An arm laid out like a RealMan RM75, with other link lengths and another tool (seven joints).
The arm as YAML. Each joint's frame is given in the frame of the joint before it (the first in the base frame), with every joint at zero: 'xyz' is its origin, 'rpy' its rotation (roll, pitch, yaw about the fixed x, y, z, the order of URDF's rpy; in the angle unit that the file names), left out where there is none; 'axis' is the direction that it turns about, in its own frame. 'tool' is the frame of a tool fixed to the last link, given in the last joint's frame.
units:
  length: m
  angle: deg
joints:
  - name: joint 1
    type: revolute
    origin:
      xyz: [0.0, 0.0, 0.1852]
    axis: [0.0, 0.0, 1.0]
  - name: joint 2
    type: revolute
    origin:
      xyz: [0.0, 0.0, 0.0]
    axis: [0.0, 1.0, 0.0]
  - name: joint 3
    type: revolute
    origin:
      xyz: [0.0, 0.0, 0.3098]
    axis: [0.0, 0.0, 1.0]
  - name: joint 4
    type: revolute
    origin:
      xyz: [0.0, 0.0, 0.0]
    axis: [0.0, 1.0, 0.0]
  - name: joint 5
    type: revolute
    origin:
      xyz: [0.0, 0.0, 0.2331]
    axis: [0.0, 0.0, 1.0]
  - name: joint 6
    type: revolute
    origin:
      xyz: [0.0, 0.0, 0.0]
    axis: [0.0, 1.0, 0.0]
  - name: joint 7
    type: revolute
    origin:
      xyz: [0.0, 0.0, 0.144]
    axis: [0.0, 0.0, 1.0]
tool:
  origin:
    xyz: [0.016, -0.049, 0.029]
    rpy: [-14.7, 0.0, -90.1]
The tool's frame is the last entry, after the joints.
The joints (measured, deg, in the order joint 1, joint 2, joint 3, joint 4, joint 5, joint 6, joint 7), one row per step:
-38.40, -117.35, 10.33, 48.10, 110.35, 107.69, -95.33
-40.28, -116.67, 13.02, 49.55, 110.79, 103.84, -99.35
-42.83, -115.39, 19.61, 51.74, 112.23, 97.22, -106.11
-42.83, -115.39, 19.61, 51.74, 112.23, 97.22, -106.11
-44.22, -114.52, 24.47, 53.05, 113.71, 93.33, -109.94
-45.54, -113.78, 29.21, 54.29, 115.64, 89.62, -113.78
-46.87, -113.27, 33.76, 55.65, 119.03, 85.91, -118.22
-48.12, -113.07, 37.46, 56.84, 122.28, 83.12, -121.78
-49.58, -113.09, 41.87, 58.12, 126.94, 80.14, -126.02
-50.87, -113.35, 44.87, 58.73, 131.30, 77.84, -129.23
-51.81, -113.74, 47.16, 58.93, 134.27, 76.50, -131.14
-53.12, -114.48, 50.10, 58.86, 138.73, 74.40, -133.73
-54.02, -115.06, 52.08, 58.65, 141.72, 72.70, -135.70
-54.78, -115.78, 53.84, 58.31, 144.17, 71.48, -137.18
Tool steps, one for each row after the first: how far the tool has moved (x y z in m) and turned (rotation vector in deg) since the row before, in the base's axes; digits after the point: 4 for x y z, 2 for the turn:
0.0111, 0.0193, 0.0042, -1.06, 1.87, 2.14
0.0189, 0.0290, 0.0012, -2.37, 4.60, 3.61
0.0000, 0.0000, 0.0000, 0.00, 0.00, 0.00
0.0123, 0.0157, -0.0015, -1.32, 3.93, 1.84
0.0115, 0.0138, -0.0028, -0.99, 4.06, 1.91
0.0085, 0.0124, -0.0045, -0.78, 4.76, 2.74
0.0088, 0.0093, -0.0046, -0.30, 4.19, 1.82
0.0093, 0.0092, -0.0076, -0.19, 5.45, 2.10
0.0060, 0.0068, -0.0066, 0.27, 4.37, 1.72
0.0055, 0.0036, -0.0078, -0.16, 3.13, 0.68
0.0063, 0.0047, -0.0113, 0.18, 4.35, 1.00
0.0045, 0.0033, -0.0076, 0.47, 2.71, 0.67
0.0044, 0.0015, -0.0097, -0.04, 2.26, 0.33

